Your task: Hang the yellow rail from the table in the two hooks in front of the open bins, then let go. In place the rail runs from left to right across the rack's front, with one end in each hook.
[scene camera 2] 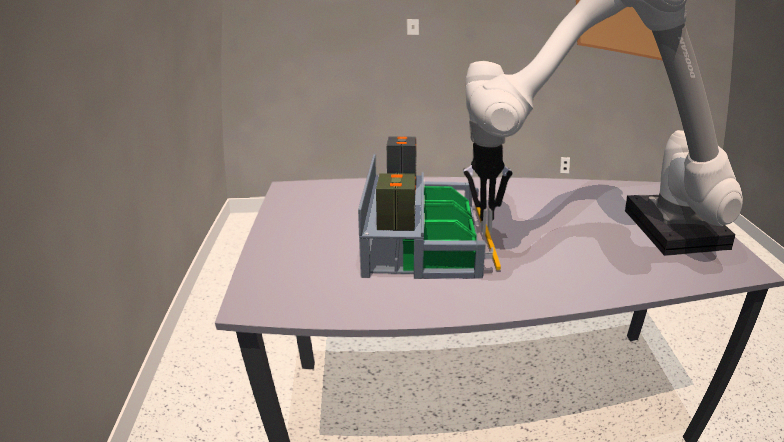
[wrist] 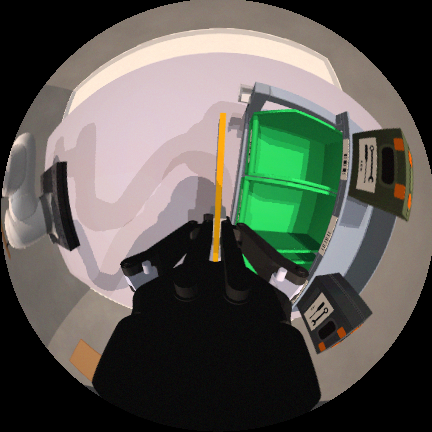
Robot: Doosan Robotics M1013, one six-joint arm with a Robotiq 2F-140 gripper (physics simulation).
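Scene camera 2 shows the gripper (scene camera 2: 486,231), together with an olive case (scene camera 2: 395,193) and a dark grey case (scene camera 2: 401,151). The wrist view has the dark grey case (wrist: 331,309) as well, along with the olive case (wrist: 382,171) and the gripper (wrist: 217,213).
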